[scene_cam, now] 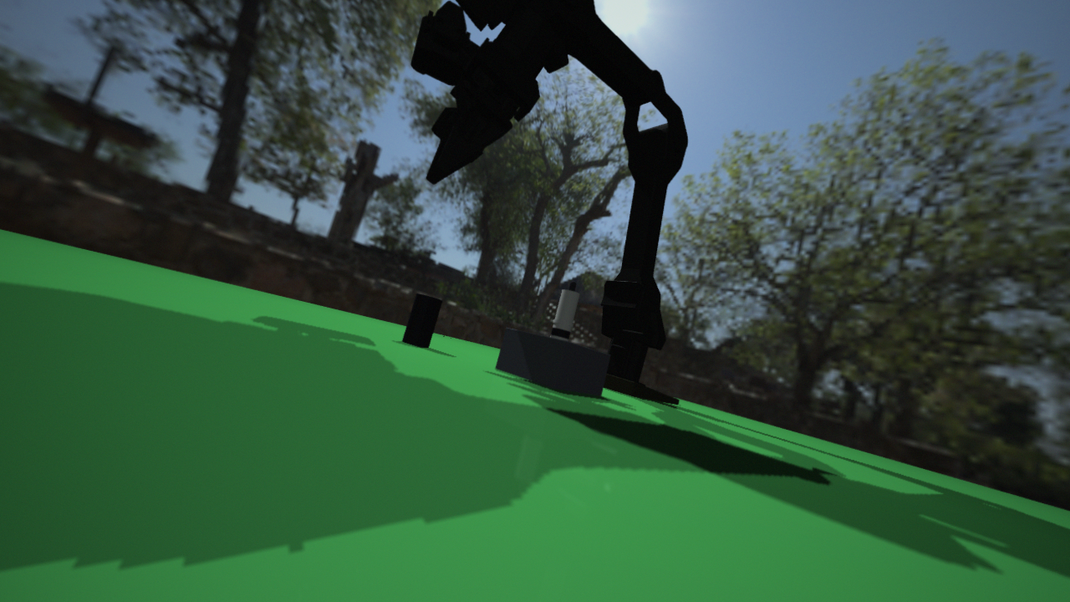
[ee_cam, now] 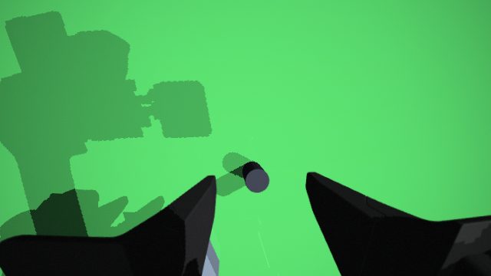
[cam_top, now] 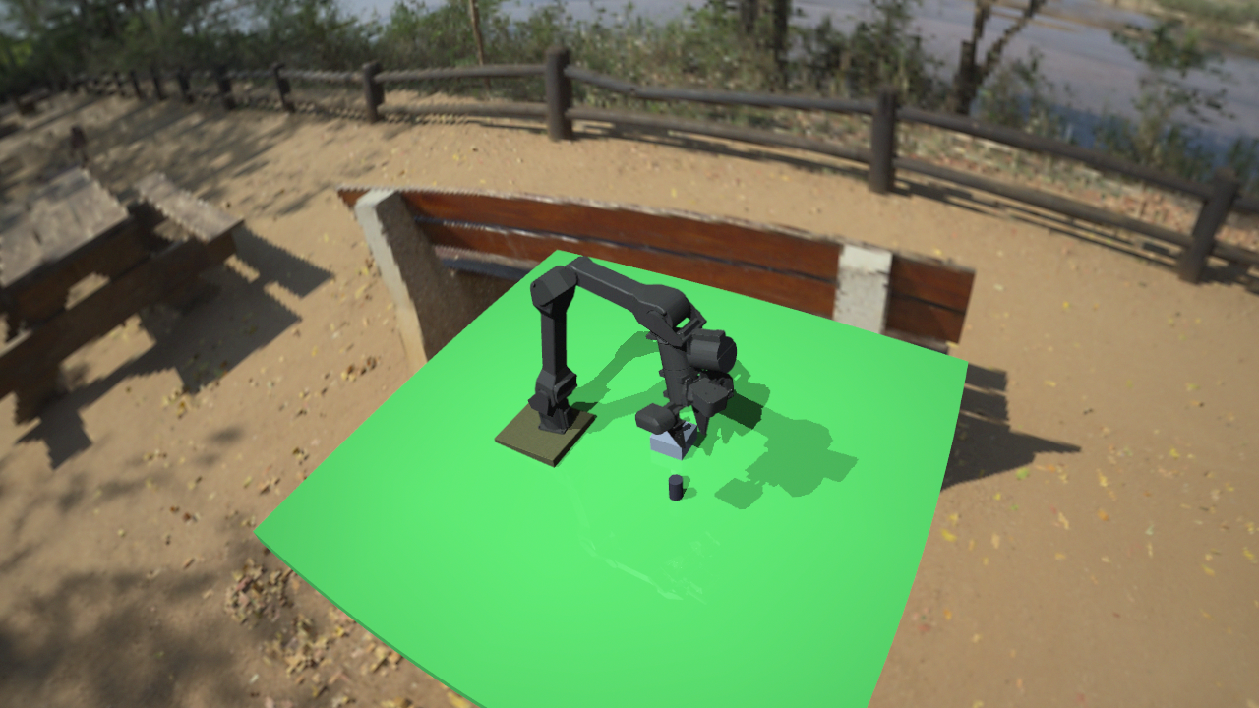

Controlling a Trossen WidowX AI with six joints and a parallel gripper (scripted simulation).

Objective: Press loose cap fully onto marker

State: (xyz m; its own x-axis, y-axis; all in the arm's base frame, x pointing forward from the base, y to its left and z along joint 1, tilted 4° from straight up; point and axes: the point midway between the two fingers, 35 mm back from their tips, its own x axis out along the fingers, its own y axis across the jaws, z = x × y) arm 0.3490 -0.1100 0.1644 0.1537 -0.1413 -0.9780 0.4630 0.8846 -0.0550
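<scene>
Now: the marker cap 15 cm below my gripper tip and 4 cm behind it.
</scene>
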